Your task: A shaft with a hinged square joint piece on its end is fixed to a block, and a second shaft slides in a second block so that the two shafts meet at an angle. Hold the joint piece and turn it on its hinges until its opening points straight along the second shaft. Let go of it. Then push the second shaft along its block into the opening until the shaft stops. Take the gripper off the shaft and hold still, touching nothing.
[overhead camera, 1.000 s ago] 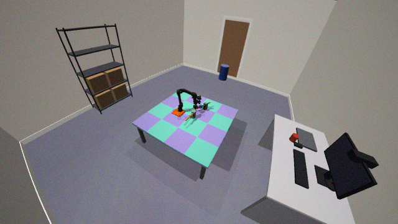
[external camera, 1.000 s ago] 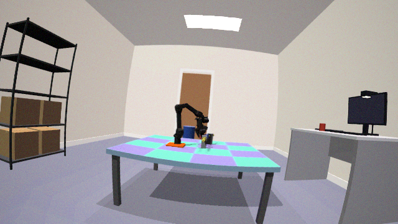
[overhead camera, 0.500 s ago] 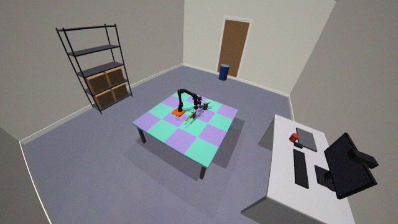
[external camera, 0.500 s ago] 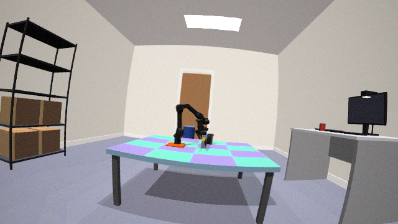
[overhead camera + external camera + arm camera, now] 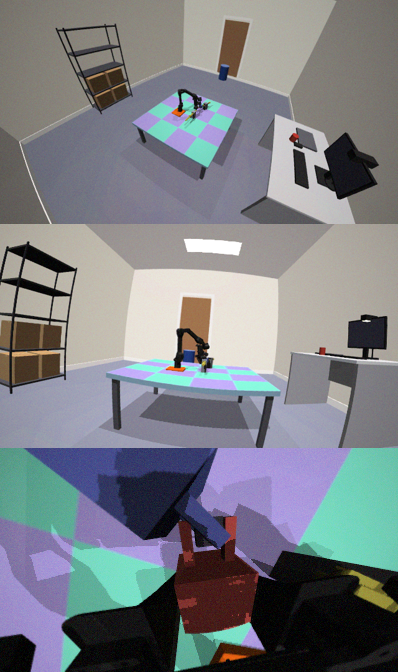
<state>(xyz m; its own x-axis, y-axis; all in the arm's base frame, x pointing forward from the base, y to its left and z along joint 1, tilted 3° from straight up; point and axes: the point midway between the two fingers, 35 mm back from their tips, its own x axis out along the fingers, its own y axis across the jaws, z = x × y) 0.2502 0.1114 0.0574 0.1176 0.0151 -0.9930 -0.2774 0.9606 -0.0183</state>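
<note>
Right now my gripper tip is 1 cm short of the red square joint piece and 4 cm below it.
</note>
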